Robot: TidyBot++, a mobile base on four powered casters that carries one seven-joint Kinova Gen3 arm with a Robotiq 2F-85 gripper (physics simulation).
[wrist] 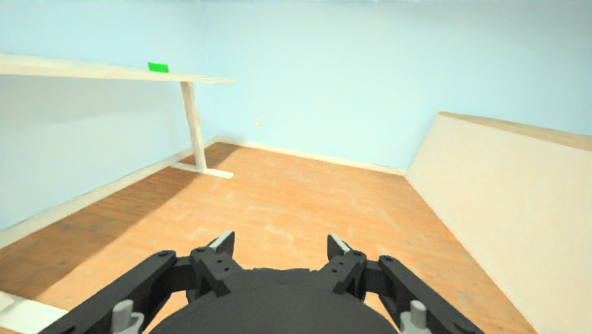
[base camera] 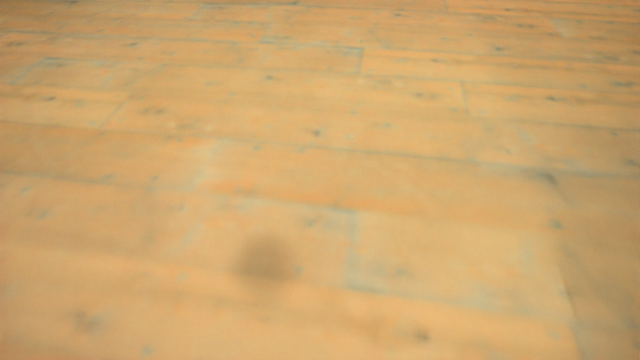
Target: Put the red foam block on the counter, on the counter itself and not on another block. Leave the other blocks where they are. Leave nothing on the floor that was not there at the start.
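Places are measured from the arm's base along level axes (x right, y up, z back), in metres.
Pixels of known places: gripper, fingertip midpoint: (wrist: pixel 281 243).
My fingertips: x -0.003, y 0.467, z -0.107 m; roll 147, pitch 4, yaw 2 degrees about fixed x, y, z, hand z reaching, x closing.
Note:
Ahead of a thing's pixels: the offset from my fingertips to its top centre. "pt": to the spot under its first point. Level surfaces: height alone.
My gripper (wrist: pixel 281 243) is open and empty, at the bottom of the wrist view, with floor showing between its fingertips. The counter (wrist: pixel 495 200) stands at the right of the wrist view, a long cream-white block with a thin wooden top; its top surface shows as a narrow strip. The red foam block does not show in either view. A green block {dx -0.948, dy +0.131, dz -1.113 m} (wrist: pixel 158 67) lies on a white table (wrist: pixel 100 71) at the left, far from my fingers.
The table's leg {pt dx -0.958, dy -0.340, dz -1.389 m} (wrist: pixel 194 125) and its foot bar (wrist: pixel 215 173) stand on the floor at the left. A white piece (wrist: pixel 30 315) lies low at the lower left. Blue walls (wrist: pixel 320 75) meet behind. Wooden floor {dy -0.864 m} (base camera: pixel 320 175) fills the base camera view.

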